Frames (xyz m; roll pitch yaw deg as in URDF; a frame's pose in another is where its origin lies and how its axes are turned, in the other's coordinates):
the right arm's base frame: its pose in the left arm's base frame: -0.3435 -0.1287 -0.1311 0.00 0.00 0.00
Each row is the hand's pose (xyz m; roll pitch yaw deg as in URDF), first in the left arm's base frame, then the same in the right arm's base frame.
Working: the left arm's base frame: its pose in the right arm's base frame: 0.3435 0.1287 0.1311 0.00 0.00 0.00

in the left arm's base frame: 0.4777 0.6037 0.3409 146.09 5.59 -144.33
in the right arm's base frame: 0.8212 0.7324 0.4720 146.09 5.59 -144.33
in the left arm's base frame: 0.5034 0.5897 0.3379 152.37 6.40 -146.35
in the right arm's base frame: 0.8469 0.7184 0.4690 152.37 6.40 -146.35
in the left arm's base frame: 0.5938 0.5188 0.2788 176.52 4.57 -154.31
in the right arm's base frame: 0.9373 0.6475 0.4099 176.52 4.57 -154.31
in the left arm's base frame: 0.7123 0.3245 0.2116 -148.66 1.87 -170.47
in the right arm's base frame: 1.0558 0.4532 0.3427 -148.66 1.87 -170.47
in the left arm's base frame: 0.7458 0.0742 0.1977 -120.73 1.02 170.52
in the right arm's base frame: 1.0893 0.2029 0.3288 -120.73 1.02 170.52
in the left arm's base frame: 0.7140 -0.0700 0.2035 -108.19 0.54 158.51
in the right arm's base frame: 1.0575 0.0587 0.3346 -108.19 0.54 158.51
